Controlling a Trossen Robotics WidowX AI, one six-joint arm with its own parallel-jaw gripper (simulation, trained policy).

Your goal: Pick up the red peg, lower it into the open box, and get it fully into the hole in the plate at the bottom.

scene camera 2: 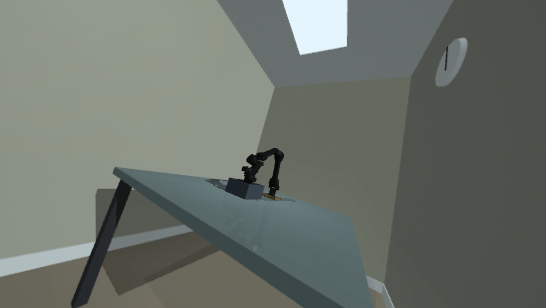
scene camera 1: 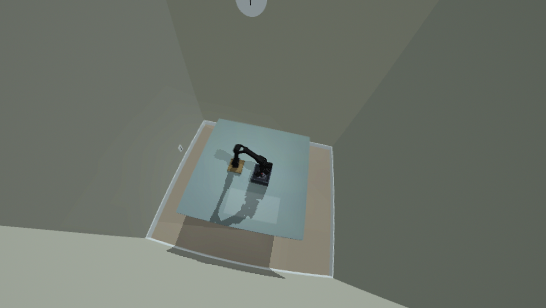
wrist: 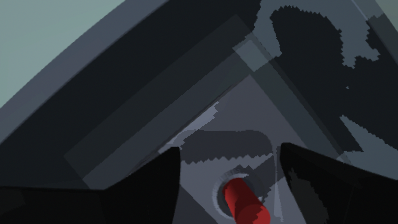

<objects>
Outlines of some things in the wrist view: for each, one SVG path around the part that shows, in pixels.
The gripper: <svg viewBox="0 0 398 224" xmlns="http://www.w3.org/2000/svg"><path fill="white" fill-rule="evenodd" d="M180 148L169 148L139 168L138 171L133 172L124 180L118 181L105 190L0 187L0 224L172 224L179 196ZM281 144L280 164L286 176L286 182L295 198L295 202L299 206L303 218L306 220L306 224L398 224L398 180L365 171L350 164L343 164L339 160L334 160L324 154L318 154L289 142Z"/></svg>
A dark box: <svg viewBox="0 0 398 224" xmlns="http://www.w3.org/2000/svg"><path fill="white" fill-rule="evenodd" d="M0 108L0 187L21 186L105 190L107 187L111 187L118 181L123 180L138 162L154 151L155 148L227 88L249 74L275 104L275 107L309 150L321 155L324 154L334 160L339 160L343 164L350 164L365 171L398 180L398 32L375 0L125 0L94 26L86 30L61 54L51 60L49 64Z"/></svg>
A grey plate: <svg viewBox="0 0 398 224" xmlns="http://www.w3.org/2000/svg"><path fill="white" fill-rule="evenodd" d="M251 75L246 75L227 88L155 148L154 151L138 162L123 179L138 171L139 168L169 148L179 147L181 161L179 196L172 224L236 224L226 199L222 194L223 186L234 178L244 180L250 190L261 200L264 207L268 209L271 219L270 224L306 224L306 220L303 218L299 206L295 202L295 198L286 182L286 176L280 164L281 144L286 142L302 148L308 148Z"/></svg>
</objects>
